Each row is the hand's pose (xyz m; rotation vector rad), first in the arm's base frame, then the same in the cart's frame.
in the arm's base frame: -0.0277 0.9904 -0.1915 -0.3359 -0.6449 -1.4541
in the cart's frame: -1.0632 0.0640 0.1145 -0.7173 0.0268 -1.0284
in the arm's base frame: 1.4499 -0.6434 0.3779 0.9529 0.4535 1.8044
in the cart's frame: 0.5929 -1.2263 -0.7625 1.7292 0.9995 1.5573
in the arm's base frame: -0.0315 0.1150 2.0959 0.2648 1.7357 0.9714
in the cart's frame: 0.7049 -0.7792 1.5846 0.5976 2.4830 1.1679
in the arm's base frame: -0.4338 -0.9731 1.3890 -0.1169 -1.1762 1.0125
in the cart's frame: 0.0849 -1.9312 1.2186 0.4411 -0.4949 1.0400
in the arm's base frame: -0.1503 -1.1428 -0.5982 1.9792 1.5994 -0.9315
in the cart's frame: -1.1228 -2.0510 -0.3893 -1.4738 -2.1467 1.6790
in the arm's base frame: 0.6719 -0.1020 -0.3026 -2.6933 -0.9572 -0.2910
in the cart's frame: -0.5051 -0.8612 -0.6117 -2.2693 -0.8956 0.7152
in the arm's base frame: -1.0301 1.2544 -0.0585 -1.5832 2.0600 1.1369
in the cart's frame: -1.6892 0.1164 0.9498 1.1893 -1.8559 -1.7705
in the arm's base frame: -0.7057 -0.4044 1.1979 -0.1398 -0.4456 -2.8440
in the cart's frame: -0.3214 -1.4320 1.3583 -1.0856 -0.1564 -2.3416
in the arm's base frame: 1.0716 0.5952 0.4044 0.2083 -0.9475 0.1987
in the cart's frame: 0.1711 -0.0922 -0.3000 0.4153 -0.1398 0.2356
